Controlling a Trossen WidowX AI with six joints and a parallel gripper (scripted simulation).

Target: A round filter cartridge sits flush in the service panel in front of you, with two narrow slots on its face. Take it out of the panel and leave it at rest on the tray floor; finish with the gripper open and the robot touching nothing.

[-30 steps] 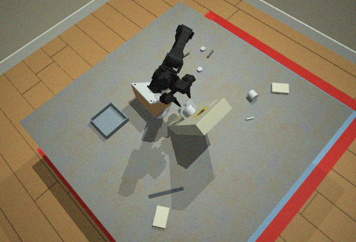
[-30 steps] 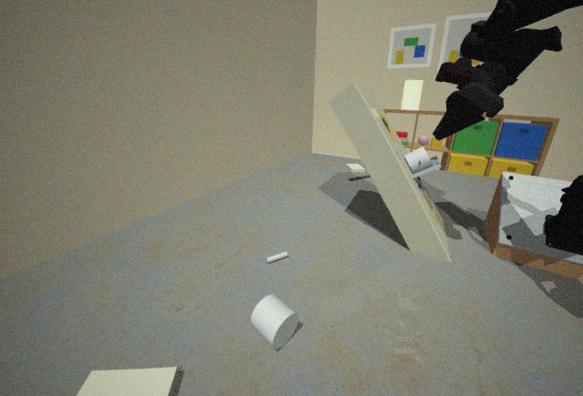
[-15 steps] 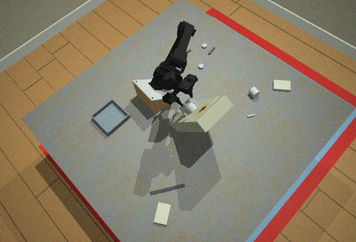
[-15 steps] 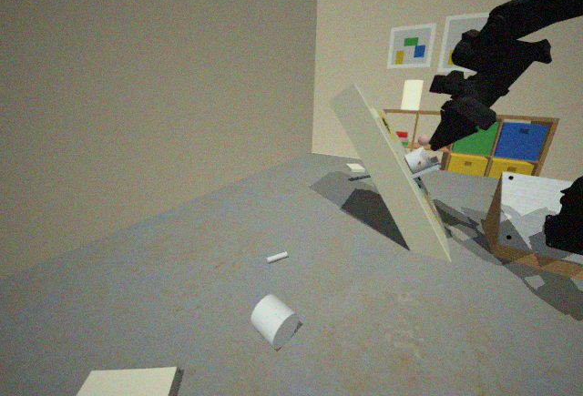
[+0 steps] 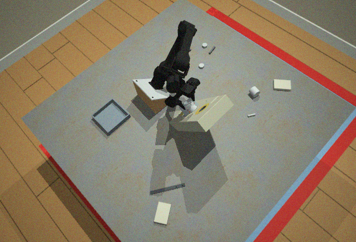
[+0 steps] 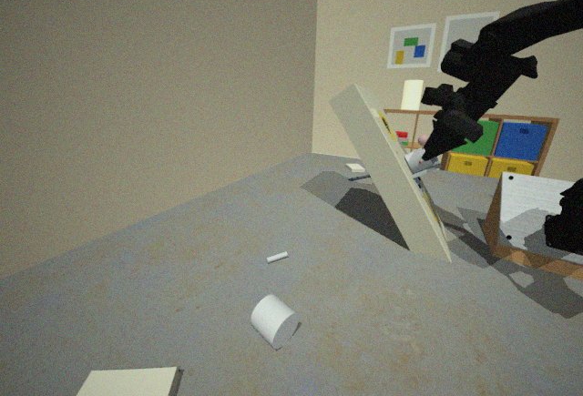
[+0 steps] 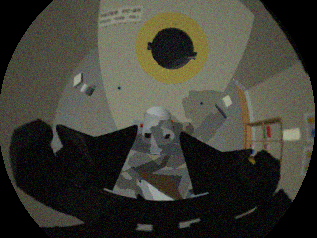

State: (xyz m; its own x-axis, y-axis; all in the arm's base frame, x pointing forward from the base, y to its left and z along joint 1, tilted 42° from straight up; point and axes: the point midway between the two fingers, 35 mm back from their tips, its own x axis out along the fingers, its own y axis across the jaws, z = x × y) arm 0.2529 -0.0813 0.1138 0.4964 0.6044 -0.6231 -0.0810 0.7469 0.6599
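The round filter cartridge is 1 cm below my gripper tip. Also, from my gripper tip: grey-blue tray (31 cm behind, 30 cm to the right, 17 cm below); cream service panel (5 cm ahead, 3 cm below, 1 cm to the left).
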